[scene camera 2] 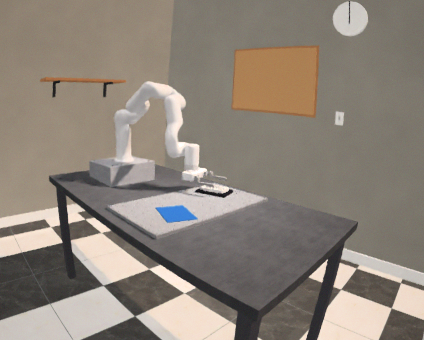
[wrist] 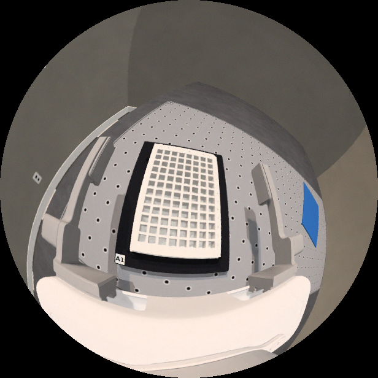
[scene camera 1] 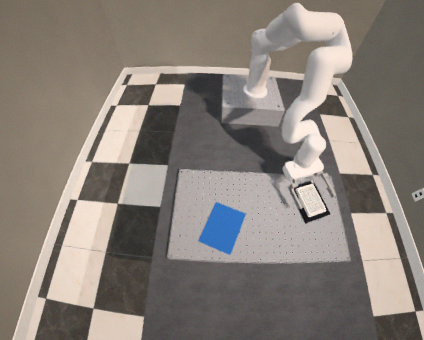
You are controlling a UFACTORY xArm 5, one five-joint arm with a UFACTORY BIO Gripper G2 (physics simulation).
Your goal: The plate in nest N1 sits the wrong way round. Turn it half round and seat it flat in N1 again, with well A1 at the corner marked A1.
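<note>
The white plate [scene camera 1: 312, 200] [scene camera 2: 215, 188] [wrist: 177, 200] lies in the black nest [scene camera 1: 318, 218] [scene camera 2: 223, 194] [wrist: 172, 264], its grid of square wells facing up. It looks about level, but whether it is fully down on all sides is hard to tell. The A1 label [wrist: 120, 259] is on the nest's near-left corner in the wrist view. No well mark on the plate is readable. My gripper [scene camera 1: 309, 199] [scene camera 2: 214, 186] [wrist: 181, 171] is open and empty, its fingers spread wide on either side of the plate and nest, touching neither.
The nest stands on a grey perforated board [scene camera 1: 260, 240] [scene camera 2: 150, 227] [wrist: 240, 250]. A flat blue rectangle [scene camera 1: 222, 228] [scene camera 2: 176, 213] [wrist: 310, 215] lies on the board, well apart from the nest. The arm's grey base block [scene camera 1: 252, 116] [scene camera 2: 122, 171] stands on the dark table [scene camera 1: 260, 300] [scene camera 2: 280, 250].
</note>
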